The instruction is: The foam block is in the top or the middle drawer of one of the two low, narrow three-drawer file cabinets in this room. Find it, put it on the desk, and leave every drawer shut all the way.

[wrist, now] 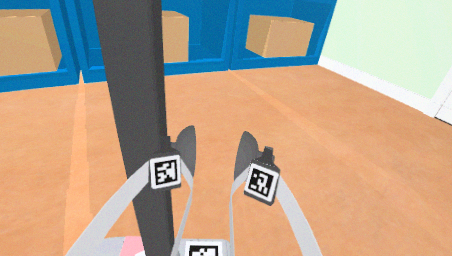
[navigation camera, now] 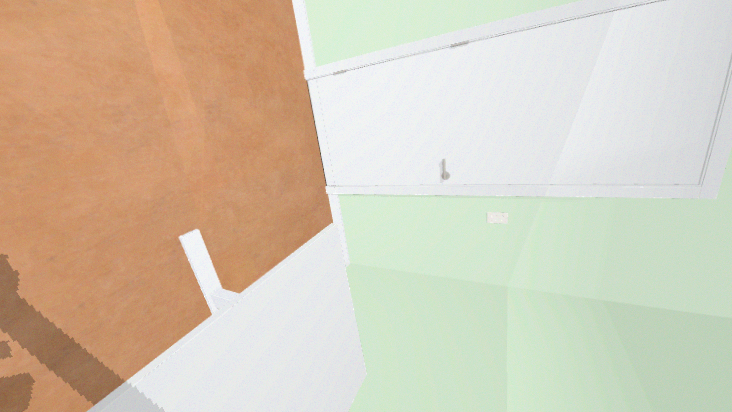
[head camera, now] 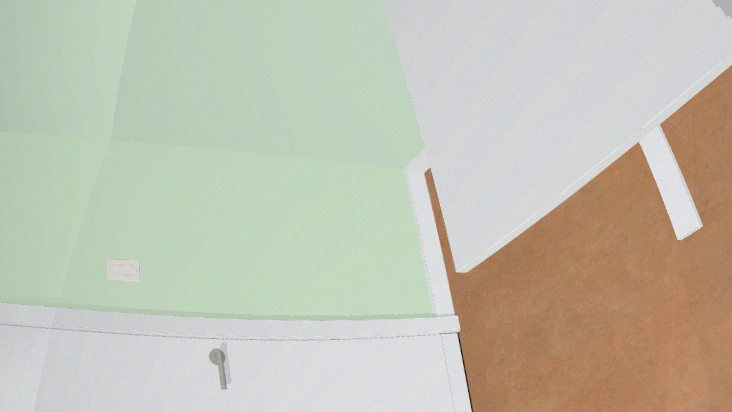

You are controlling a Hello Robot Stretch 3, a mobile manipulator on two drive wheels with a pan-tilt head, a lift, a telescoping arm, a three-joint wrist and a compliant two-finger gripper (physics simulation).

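Frame: origin at the robot's base, x back, y left, z down, level; metres.
Seen in the pictures: gripper, between the fingertips: (wrist: 217, 145).
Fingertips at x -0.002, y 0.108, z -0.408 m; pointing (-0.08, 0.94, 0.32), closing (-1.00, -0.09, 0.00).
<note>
A point is followed by its place in that frame.
The white desk (head camera: 537, 127) @(x -0.623, y -0.186, z -0.721 m) (navigation camera: 266, 358) @(x -0.534, y -0.319, z -0.720 m) shows in part, at the upper right of the head view and at the bottom of the navigation view. No object shows on the visible part of its top. My gripper (wrist: 217, 145) @(x -0.001, y 0.108, z -0.408 m) is open and empty in the wrist view, with a gap between its two dark fingertips and orange floor beyond them. It does not show in the head or navigation view. Neither file cabinet, none of their drawers and no foam block shows in these views.
A desk foot (head camera: 671, 184) (navigation camera: 199, 266) sticks out over the orange floor. A white door (head camera: 317, 373) @(x -1.666, y 0.413, z -0.595 m) (navigation camera: 461, 117) @(x -1.550, y 0.666, z -1.025 m) is in the green wall. A blue shelf unit (wrist: 210, 64) @(x -0.004, y 1.448, z -0.055 m) holds cardboard boxes (wrist: 285, 37) @(x -0.574, y 1.733, z -0.231 m) (wrist: 25, 42) @(x 0.895, y 1.056, z -0.231 m). The dark mast (wrist: 135, 100) @(x 0.064, y 0.116, z -0.442 m) crosses the wrist view.
</note>
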